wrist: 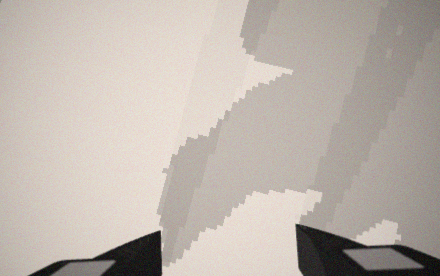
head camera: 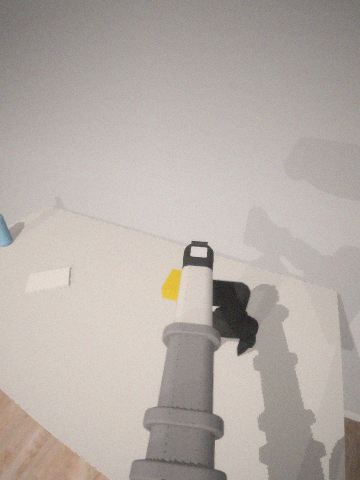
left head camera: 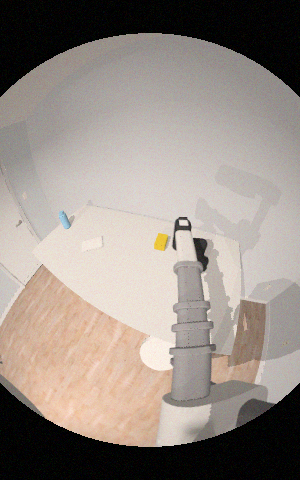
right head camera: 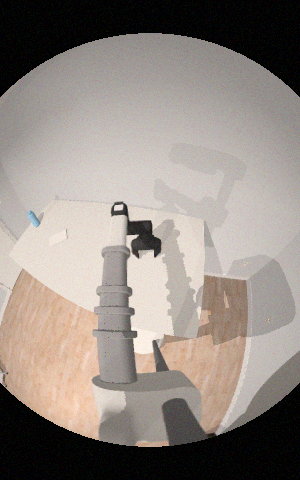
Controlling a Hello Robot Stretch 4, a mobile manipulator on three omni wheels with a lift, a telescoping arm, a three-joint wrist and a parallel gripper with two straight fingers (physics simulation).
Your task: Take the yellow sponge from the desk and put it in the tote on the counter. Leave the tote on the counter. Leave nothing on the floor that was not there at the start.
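Pixels of known places: gripper, fingertip midpoint: [wrist: 228, 248] [head camera: 222, 350] [right head camera: 146, 256]; robot's base, origin of the base link: [left head camera: 160, 350] [right head camera: 143, 333].
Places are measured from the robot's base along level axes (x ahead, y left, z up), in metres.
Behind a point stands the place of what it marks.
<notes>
The yellow sponge [head camera: 171, 285] @[x 0.637, y 0.081, z 0.967 m] [left head camera: 161, 242] @[x 0.632, y 0.065, z 0.967 m] lies on the white desk [head camera: 100, 340] @[x 0.435, y 0.257, z 0.922 m] [left head camera: 125, 290] @[x 0.335, y 0.234, z 0.922 m] [right head camera: 65, 270] @[x 0.379, y 0.386, z 0.922 m], towards its back edge. In the head camera view the arm covers its right part; in the right head camera view it does not show, and the arm stands across that part of the desk. My gripper [right head camera: 147, 255] @[x 0.449, y -0.087, z 0.922 m] [wrist: 228, 248] @[x 0.449, y -0.087, z 0.922 m] is open and empty, above the desk to the right of the sponge, on the other side of the arm. The wrist view shows the desk top with shadows between and beyond the fingers, and no sponge. The tote and the counter do not show.
A flat white block [head camera: 48, 279] @[x 0.632, y 0.539, z 0.932 m] [left head camera: 92, 243] @[x 0.632, y 0.529, z 0.932 m] [right head camera: 58, 236] @[x 0.639, y 0.529, z 0.932 m] lies on the desk left of the sponge. A blue bottle [head camera: 4, 231] @[x 0.819, y 0.862, z 0.996 m] [left head camera: 64, 220] @[x 0.805, y 0.870, z 1.008 m] [right head camera: 33, 218] @[x 0.810, y 0.867, z 1.012 m] stands near the desk's left end. A wall rises behind the desk. A round white thing [left head camera: 156, 354] @[x -0.032, y 0.044, z 0.187 m] shows by the desk's front edge.
</notes>
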